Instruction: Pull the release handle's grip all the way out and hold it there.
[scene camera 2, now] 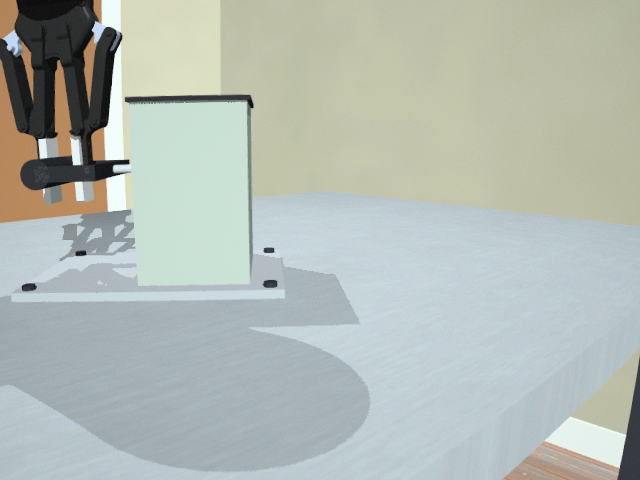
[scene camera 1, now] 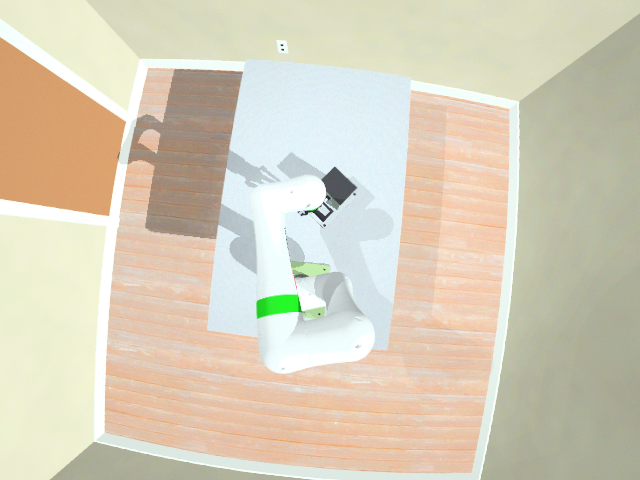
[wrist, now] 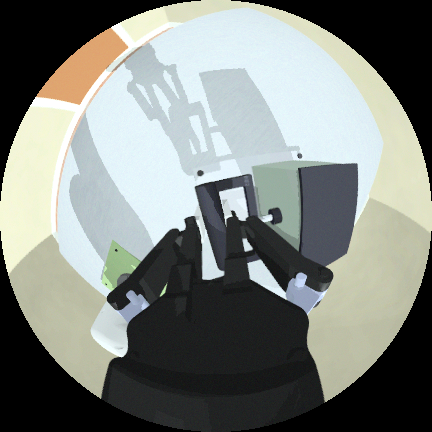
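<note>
The release handle's dark grip (scene camera 2: 34,174) (wrist: 212,230) is a thick round bar on a rectangular frame. A light rod (scene camera 2: 122,168) joins the frame to the pale green box (scene camera 2: 191,191) (wrist: 277,200) with a dark lid, and a stretch of this rod shows outside the box. My gripper (scene camera 2: 66,173) (wrist: 213,209) points down and is shut on the grip, one finger outside the bar and the other through the frame's opening. In the scene camera 1 view the arm hides most of the gripper. The box stands upright on its base plate (scene camera 2: 155,296) (wrist: 225,159).
The base plate has dark bolts at its corners and lies on the pale table (scene camera 1: 320,113) (scene camera 2: 465,289) (wrist: 310,75). A dark knob (wrist: 275,216) sits by the rod at the box's side. My white arm (scene camera 1: 271,258) reaches over the table from its base, beside a green bracket (scene camera 1: 310,268) (wrist: 117,257).
</note>
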